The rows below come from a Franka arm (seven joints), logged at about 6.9 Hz.
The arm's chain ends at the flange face. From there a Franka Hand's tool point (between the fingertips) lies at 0.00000 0.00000 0.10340 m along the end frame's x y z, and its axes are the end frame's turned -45 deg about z.
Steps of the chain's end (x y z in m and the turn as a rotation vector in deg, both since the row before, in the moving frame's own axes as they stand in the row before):
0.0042, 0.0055, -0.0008, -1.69, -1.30, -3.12
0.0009, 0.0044, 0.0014, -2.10, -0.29, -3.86
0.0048, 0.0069, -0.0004, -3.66, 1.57, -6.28
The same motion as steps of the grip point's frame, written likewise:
-0.0047, 0.0075, -0.0009, -0.28, -2.11, -3.12
-0.0054, 0.0062, 0.0013, -1.28, -1.69, -3.86
-0.0038, 0.0151, -0.0006, -3.70, -1.48, -6.28

